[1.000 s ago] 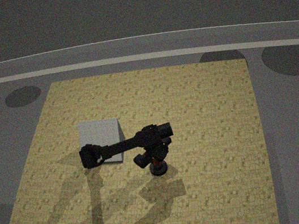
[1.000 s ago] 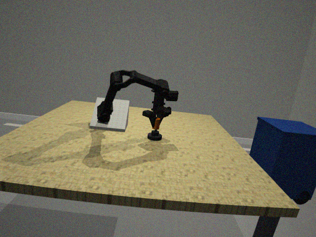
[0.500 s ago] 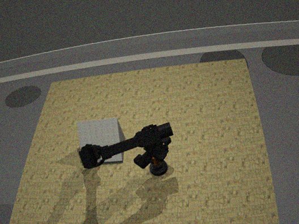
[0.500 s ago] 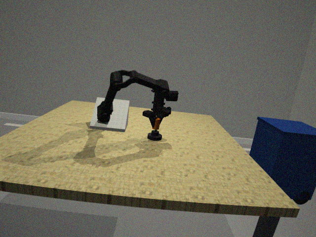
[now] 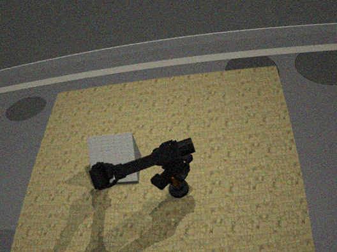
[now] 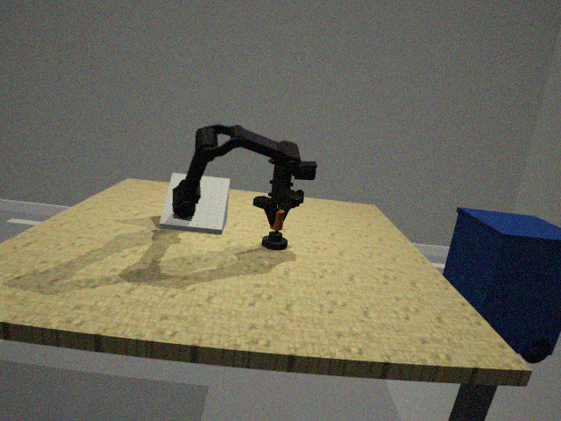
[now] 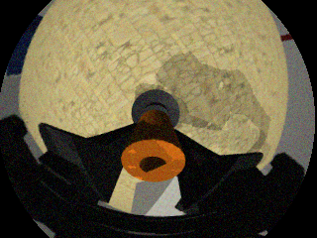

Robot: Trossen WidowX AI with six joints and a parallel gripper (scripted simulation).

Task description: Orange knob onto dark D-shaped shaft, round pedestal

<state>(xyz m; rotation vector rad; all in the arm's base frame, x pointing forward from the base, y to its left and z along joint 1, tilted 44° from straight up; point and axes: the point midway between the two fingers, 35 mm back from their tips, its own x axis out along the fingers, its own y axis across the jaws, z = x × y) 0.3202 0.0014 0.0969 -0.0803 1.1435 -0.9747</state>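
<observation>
My gripper tip is now 2 cm below the orange knob. Also, from my gripper tip: round pedestal 4 cm below.
</observation>
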